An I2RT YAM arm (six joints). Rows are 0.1 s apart.
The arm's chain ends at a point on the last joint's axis. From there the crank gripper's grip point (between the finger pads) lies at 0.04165 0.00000 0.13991 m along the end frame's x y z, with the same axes.
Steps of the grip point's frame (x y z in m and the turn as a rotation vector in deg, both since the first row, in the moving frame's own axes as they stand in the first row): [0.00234 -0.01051 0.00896 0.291 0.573 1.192]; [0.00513 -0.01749 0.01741 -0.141 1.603 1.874]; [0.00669 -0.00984 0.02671 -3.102 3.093 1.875]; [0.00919 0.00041 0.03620 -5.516 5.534 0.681]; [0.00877 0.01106 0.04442 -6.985 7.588 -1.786]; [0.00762 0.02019 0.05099 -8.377 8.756 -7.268]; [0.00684 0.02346 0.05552 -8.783 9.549 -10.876]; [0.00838 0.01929 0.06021 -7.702 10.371 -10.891]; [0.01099 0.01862 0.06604 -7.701 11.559 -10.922]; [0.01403 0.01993 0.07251 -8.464 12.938 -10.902]
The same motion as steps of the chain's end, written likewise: [0.00094 -0.01068 0.00938 0.291 0.573 1.192]; [0.00126 -0.01926 0.01863 -0.141 1.603 1.874]; [-0.00065 -0.01883 0.02940 -3.102 3.093 1.875]; [-0.00400 -0.01340 0.04153 -5.516 5.534 0.681]; [-0.00954 -0.00399 0.05209 -6.985 7.588 -1.786]; [-0.01402 0.00698 0.06002 -8.377 8.756 -7.268]; [-0.01684 0.01284 0.06532 -8.783 9.549 -10.876]; [-0.01693 0.01145 0.07064 -7.702 10.371 -10.891]; [-0.01698 0.01116 0.07786 -7.701 11.559 -10.922]; [-0.01714 0.01108 0.08621 -8.464 12.938 -10.902]
